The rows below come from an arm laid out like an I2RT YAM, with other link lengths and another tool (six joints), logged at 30 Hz.
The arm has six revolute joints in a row. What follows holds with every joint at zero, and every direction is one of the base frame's. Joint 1 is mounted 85.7 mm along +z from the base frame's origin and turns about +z. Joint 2 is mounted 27.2 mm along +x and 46.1 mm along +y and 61.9 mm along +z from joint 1 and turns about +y. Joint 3 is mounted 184.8 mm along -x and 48.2 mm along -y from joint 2 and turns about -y. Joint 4 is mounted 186.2 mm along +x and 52.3 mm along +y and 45.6 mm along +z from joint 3 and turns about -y. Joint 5 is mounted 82.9 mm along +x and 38 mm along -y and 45.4 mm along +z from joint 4 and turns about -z. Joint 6 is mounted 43.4 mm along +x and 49.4 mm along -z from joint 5 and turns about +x. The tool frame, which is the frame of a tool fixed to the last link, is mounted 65 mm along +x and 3 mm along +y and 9 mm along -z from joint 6; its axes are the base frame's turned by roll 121.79, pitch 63.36 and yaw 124.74 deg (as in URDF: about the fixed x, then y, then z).
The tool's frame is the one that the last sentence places.
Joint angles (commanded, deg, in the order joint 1, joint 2, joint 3, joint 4, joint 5, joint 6), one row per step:
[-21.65 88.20 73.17 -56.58 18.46 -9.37]
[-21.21 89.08 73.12 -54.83 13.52 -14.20]
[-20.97 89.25 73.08 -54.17 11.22 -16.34]
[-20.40 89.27 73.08 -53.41 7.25 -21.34]
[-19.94 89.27 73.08 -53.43 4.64 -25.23]
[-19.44 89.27 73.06 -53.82 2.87 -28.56]
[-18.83 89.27 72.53 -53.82 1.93 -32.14]
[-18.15 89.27 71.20 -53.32 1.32 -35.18]
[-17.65 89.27 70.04 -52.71 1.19 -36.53]
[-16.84 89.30 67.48 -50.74 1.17 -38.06]
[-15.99 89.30 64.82 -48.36 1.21 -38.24]
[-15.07 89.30 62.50 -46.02 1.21 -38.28]
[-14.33 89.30 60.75 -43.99 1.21 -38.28]
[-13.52 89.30 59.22 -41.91 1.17 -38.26]
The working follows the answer.
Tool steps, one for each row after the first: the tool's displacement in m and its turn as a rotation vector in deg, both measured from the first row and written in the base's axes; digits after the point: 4 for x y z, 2 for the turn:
[0.0094 0.0073 -0.0045 3.14 -0.68 6.43]
[0.0134 0.0112 -0.0056 4.51 -1.20 9.41]
[0.0193 0.0189 -0.0060 6.45 -1.76 15.98]
[0.0217 0.0248 -0.0065 7.71 -1.63 20.96]
[0.0223 0.0301 -0.0071 8.55 -1.06 25.14]
[0.0220 0.0345 -0.0094 8.70 0.01 29.37]
[0.0204 0.0390 -0.0146 8.88 1.30 33.04]
[0.0192 0.0419 -0.0189 8.95 2.10 34.81]
[0.0174 0.0461 -0.0279 8.93 3.09 37.01]
[0.0161 0.0504 -0.0369 9.00 3.46 37.99]
[0.0156 0.0548 -0.0445 8.95 3.53 38.95]
[0.0159 0.0581 -0.0500 8.78 3.35 39.71]
[0.0171 0.0616 -0.0545 8.49 2.93 40.54]

Tool pose at each row, in the base's axes (x y z in m, rotation vector in deg; rounded; the steps above come from the unrounded poses):
[0.2332 -0.1148 0.1472 59.19 165.37 -22.63]
[0.2426 -0.1075 0.1426 49.95 168.59 -17.41]
[0.2465 -0.1036 0.1415 45.60 169.63 -14.98]
[0.2525 -0.0960 0.1411 35.85 171.52 -11.47]
[0.2548 -0.0900 0.1407 28.40 172.97 -9.41]
[0.2555 -0.0847 0.1400 22.04 174.26 -8.21]
[0.2552 -0.0804 0.1378 15.48 175.50 -8.26]
[0.2536 -0.0758 0.1326 9.69 176.72 -8.40]
[0.2523 -0.0729 0.1283 6.85 177.40 -8.58]
[0.2506 -0.0687 0.1192 3.28 178.12 -8.94]
[0.2493 -0.0645 0.1102 1.68 178.39 -8.95]
[0.2488 -0.0601 0.1026 0.19 178.33 -8.96]
[0.2490 -0.0567 0.0972 -0.94 178.02 -9.04]
[0.2502 -0.0532 0.0927 -2.14 177.42 -9.13]

